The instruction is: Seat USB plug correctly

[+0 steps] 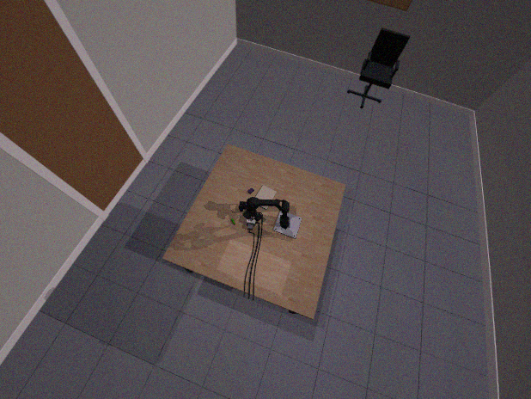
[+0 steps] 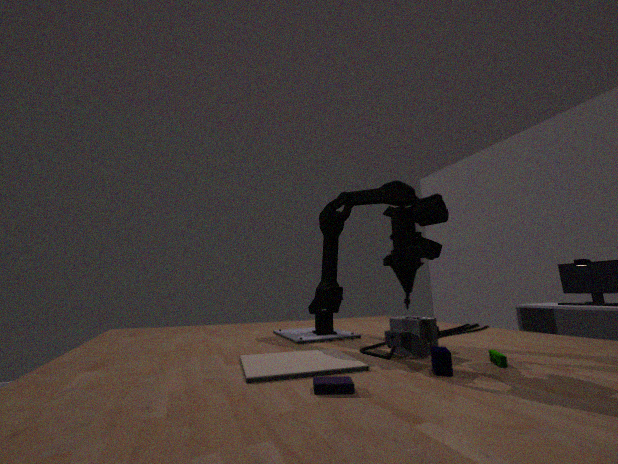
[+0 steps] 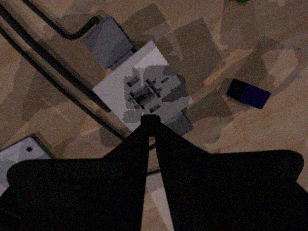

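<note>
Right now my gripper tip is 20 mm above the dark USB plug. The rest, counted from my gripper tip: dark blue block 140 mm ahead, 50 mm to the right, 120 mm below; then green block 130 mm ahead, 100 mm to the left, 120 mm below; then USB socket 10 mm to the left, 70 mm below.
</note>
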